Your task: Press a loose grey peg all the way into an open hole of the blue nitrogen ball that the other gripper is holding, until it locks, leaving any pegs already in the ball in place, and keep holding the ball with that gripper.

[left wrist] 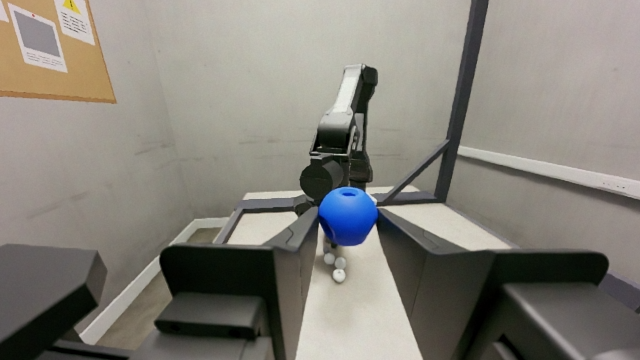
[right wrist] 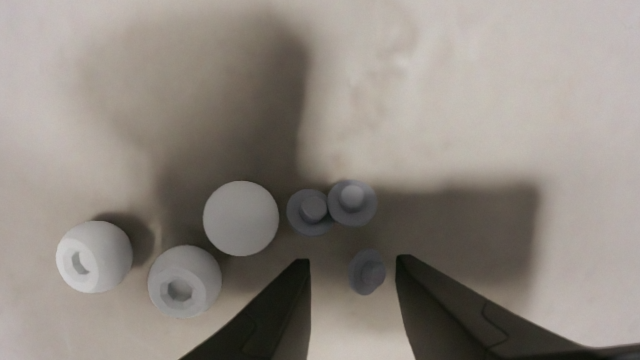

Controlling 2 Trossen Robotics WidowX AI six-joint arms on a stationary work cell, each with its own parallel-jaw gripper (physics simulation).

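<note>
The blue nitrogen ball is held between the fingertips of my left gripper. An open hole shows on its top and another on its lower left side; its far side is hidden. My right gripper is open and points down over the table, with nothing held. One loose grey peg shows between its fingertips, nearer the right finger and below them on the table, leaning slightly. A second grey peg and a third grey peg stand side by side a little beyond the fingertips.
Three white balls, one plain and two with hex holes, lie left of the pegs in the right wrist view. The right arm stands behind the ball. A dark frame post rises at the back right.
</note>
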